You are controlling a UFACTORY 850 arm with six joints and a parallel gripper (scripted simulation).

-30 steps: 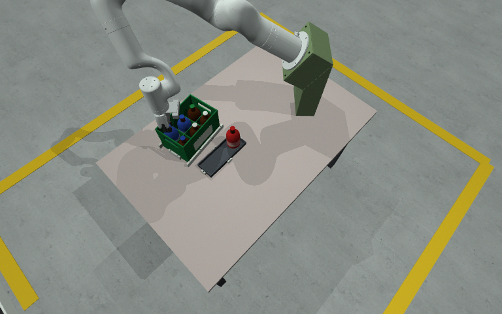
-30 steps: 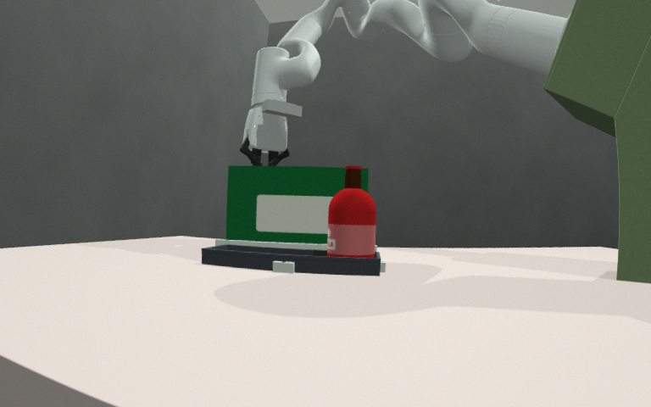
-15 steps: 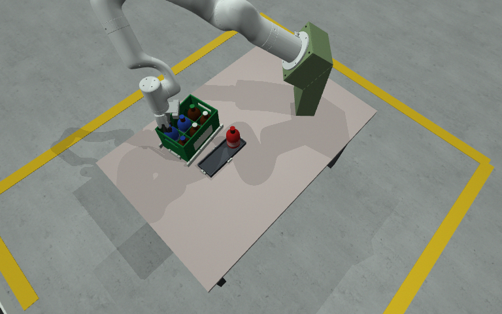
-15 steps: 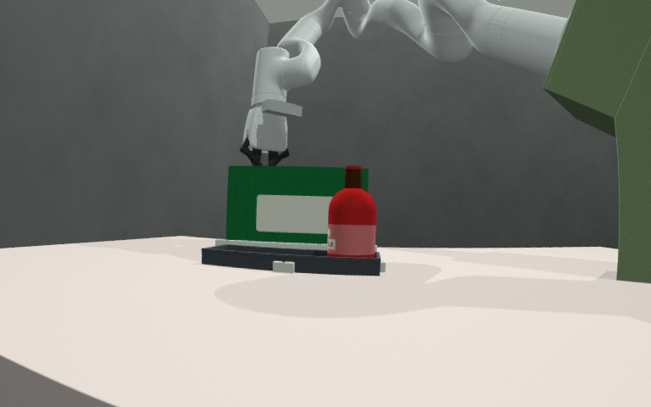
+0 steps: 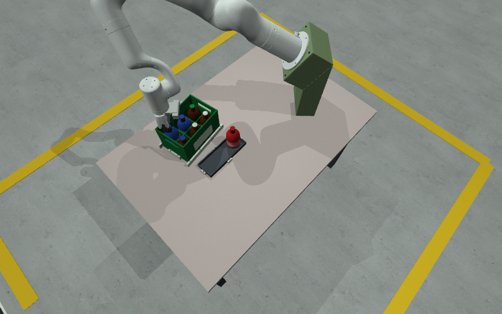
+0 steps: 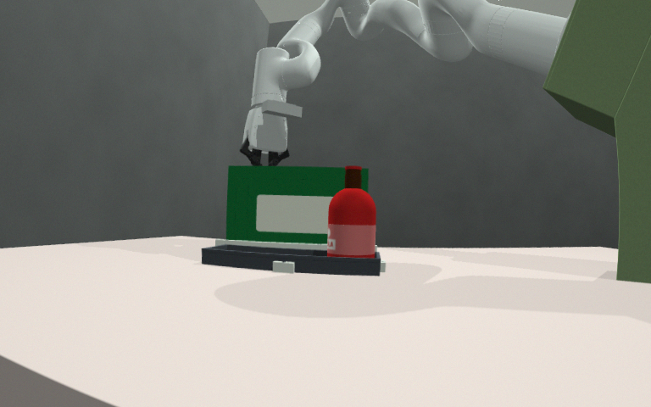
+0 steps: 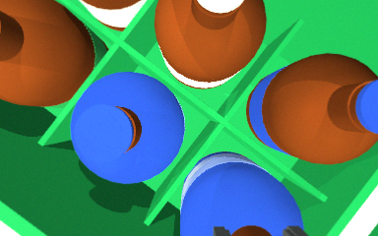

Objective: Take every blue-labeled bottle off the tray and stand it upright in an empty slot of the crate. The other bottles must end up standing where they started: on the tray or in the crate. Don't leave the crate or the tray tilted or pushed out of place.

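The brown-necked bottle is 9 cm to the left of my hand, 9 cm below it and 2 cm ahead of it. The rest, counted from my hand: dark tray (26 cm to the left, 16 cm below, 6 cm behind); then red-labeled bottle (28 cm to the left, 15 cm behind, 9 cm below); then green crate (9 cm below, 8 cm behind, 6 cm to the left).
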